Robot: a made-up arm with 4 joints. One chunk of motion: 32 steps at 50 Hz.
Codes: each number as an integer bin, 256 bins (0 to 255) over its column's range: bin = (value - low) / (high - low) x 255, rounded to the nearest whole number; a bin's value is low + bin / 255 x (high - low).
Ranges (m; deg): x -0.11..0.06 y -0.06..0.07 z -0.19..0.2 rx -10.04..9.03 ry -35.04..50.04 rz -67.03..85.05
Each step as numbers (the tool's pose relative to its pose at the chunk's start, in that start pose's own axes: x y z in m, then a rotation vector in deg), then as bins.
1 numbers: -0.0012 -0.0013 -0.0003 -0.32 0.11 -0.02
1 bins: 163 115 124 130 105 112
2 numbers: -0.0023 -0.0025 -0.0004 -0.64 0.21 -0.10
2 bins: 162 113 124 126 106 112
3 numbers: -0.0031 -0.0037 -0.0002 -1.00 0.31 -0.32
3 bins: 160 110 124 121 106 112
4 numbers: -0.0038 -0.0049 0.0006 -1.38 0.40 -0.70
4 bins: 159 108 125 116 106 111
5 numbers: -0.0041 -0.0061 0.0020 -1.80 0.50 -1.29
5 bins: 159 106 126 110 107 110
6 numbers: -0.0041 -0.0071 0.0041 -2.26 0.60 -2.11
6 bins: 159 104 127 104 107 109
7 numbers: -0.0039 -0.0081 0.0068 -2.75 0.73 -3.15
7 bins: 159 102 129 97 107 107
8 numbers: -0.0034 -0.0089 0.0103 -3.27 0.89 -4.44
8 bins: 160 100 131 91 108 105
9 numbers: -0.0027 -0.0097 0.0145 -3.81 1.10 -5.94
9 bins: 161 99 134 83 108 102
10 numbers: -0.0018 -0.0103 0.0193 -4.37 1.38 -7.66
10 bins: 162 97 137 76 109 100
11 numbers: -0.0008 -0.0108 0.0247 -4.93 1.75 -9.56
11 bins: 164 97 140 68 110 96
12 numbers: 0.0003 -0.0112 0.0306 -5.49 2.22 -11.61
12 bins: 165 96 144 61 112 93
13 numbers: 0.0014 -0.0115 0.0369 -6.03 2.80 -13.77
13 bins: 167 95 148 54 113 89
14 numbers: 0.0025 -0.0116 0.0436 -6.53 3.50 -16.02
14 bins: 169 95 153 47 116 86
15 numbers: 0.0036 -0.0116 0.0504 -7.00 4.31 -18.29
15 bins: 170 95 157 41 118 82
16 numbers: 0.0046 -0.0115 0.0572 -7.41 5.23 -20.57
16 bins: 172 95 162 35 121 78
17 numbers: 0.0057 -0.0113 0.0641 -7.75 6.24 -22.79
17 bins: 174 96 166 31 124 74
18 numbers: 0.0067 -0.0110 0.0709 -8.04 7.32 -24.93
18 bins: 175 96 171 27 127 71
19 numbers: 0.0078 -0.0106 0.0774 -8.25 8.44 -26.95
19 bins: 177 97 175 24 130 67
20 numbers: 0.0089 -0.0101 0.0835 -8.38 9.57 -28.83
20 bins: 178 98 179 22 134 64
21 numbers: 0.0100 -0.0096 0.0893 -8.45 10.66 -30.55
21 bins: 180 99 183 21 137 61
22 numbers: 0.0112 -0.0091 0.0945 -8.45 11.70 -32.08
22 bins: 182 100 186 21 140 59
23 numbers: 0.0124 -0.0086 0.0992 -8.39 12.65 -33.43
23 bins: 184 101 189 22 143 56
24 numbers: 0.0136 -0.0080 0.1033 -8.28 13.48 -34.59
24 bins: 185 102 192 24 145 54
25 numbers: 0.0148 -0.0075 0.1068 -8.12 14.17 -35.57
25 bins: 187 103 194 26 147 53
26 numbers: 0.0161 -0.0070 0.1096 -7.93 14.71 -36.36
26 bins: 189 104 196 28 149 51
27 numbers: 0.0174 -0.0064 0.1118 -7.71 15.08 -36.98
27 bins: 191 105 197 31 150 50
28 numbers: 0.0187 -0.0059 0.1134 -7.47 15.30 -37.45
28 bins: 193 106 198 34 151 50
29 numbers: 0.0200 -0.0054 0.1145 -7.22 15.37 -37.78
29 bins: 195 107 199 38 151 49
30 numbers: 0.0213 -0.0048 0.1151 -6.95 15.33 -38.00
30 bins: 197 108 199 41 151 49
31 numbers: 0.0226 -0.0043 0.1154 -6.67 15.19 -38.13
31 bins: 199 109 200 45 151 48
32 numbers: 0.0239 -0.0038 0.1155 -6.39 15.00 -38.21
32 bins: 201 110 200 49 150 48
